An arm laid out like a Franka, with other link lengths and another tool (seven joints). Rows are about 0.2 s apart.
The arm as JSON. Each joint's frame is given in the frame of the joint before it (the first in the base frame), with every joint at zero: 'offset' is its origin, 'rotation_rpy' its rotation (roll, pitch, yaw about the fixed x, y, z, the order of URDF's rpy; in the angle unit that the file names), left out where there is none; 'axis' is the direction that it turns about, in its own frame. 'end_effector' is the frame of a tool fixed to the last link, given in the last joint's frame.
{
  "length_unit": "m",
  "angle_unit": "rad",
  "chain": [
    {
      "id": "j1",
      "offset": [
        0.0,
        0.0,
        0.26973
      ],
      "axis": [
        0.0,
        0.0,
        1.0
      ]
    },
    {
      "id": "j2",
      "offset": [
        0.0,
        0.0,
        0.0
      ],
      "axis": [
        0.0,
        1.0,
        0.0
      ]
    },
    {
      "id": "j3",
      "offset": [
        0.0,
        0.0,
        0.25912
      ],
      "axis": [
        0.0,
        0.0,
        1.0
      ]
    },
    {
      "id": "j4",
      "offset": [
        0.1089,
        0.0,
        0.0
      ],
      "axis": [
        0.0,
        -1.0,
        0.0
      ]
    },
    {
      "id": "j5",
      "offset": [
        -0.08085,
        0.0,
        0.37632
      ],
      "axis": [
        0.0,
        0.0,
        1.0
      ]
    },
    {
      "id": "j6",
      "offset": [
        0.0,
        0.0,
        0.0
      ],
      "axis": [
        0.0,
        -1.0,
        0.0
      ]
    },
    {
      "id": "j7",
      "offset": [
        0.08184,
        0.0,
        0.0
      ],
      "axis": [
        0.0,
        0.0,
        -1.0
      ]
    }
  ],
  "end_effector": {
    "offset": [
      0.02,
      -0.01,
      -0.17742
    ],
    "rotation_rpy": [
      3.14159,
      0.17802,
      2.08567
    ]
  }
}
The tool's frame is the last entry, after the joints.
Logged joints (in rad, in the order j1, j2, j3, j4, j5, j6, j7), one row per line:
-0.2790 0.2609 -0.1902 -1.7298 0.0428 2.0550 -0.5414
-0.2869 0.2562 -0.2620 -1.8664 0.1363 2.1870 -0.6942
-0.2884 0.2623 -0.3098 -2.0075 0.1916 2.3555 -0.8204
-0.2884 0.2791 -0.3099 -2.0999 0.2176 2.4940 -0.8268
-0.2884 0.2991 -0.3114 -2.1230 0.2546 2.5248 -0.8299
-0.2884 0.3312 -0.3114 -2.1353 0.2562 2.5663 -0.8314
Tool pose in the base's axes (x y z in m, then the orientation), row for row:
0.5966 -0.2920 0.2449 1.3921 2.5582 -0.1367
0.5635 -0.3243 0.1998 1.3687 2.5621 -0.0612
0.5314 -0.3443 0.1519 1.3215 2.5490 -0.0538
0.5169 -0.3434 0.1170 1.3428 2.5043 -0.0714
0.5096 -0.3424 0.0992 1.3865 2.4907 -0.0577
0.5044 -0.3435 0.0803 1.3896 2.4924 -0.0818
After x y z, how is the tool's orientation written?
As a rotation vector, in radians.
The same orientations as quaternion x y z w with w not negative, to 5 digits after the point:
0.47441 0.87181 -0.04659 0.11273
0.46780 0.87569 -0.02092 0.11781
0.45600 0.87956 -0.01856 0.13454
0.46713 0.87119 -0.02484 0.14900
0.48117 0.86437 -0.02002 0.14469
0.48177 0.86410 -0.02836 0.14292

